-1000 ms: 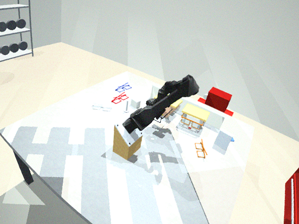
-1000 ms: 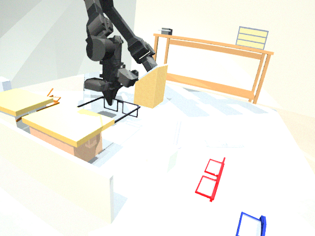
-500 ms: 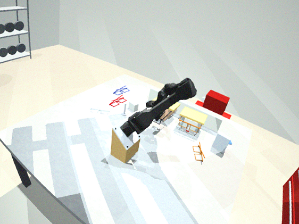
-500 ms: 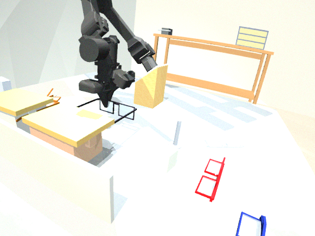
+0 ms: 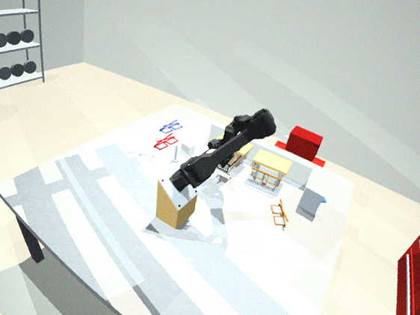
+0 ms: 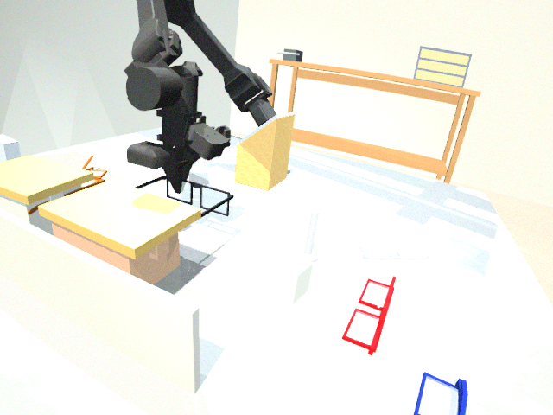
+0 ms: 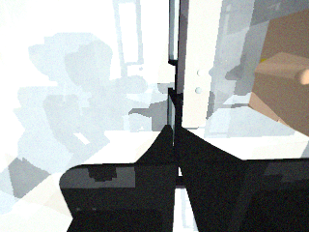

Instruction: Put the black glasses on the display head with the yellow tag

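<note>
Right now my gripper tip is 14 cm short of the tan display head, 3 cm to the right of it and 1 cm above it. The rest, counted from my gripper tip: small post: 25 cm to the left, 4 cm below, 1 cm behind; then grey box: 43 cm to the right, 6 cm ahead, 1 cm below; then low white wall: 26 cm ahead, 9 cm to the right, 1 cm below.
</note>
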